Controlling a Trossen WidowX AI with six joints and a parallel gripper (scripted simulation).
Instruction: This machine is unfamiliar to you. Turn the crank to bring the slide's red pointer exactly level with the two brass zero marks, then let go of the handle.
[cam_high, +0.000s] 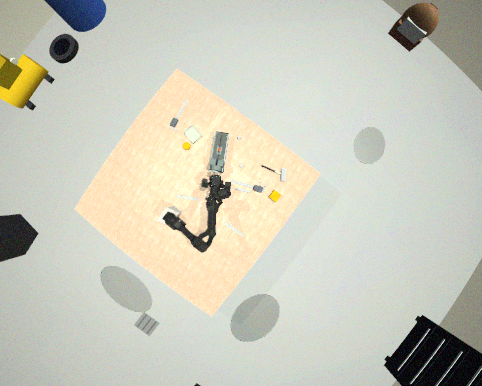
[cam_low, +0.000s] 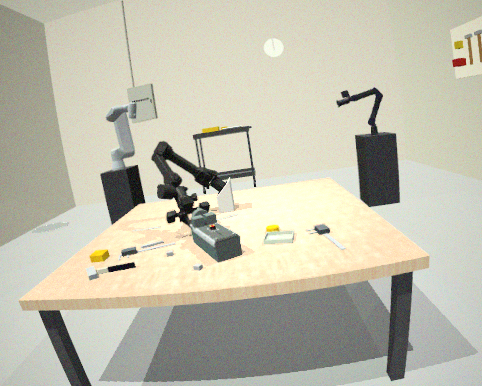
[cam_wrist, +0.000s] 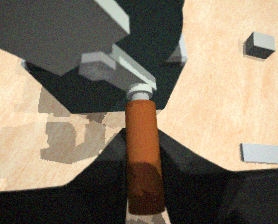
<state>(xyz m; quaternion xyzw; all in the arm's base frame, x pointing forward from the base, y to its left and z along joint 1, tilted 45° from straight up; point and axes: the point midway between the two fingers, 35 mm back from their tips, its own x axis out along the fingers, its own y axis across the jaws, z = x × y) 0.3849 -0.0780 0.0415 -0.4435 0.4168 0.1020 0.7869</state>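
The crank is 40 mm above my gripper tip and 10 mm to the left of it. From my gripper tip the other things lie so: red pointer 140 mm ahead, 100 mm to the left, 40 mm above; then brown crank handle 30 mm above, 10 mm to the right, 10 mm behind; then yellow disc 310 mm to the left, 30 mm below, 20 mm ahead.
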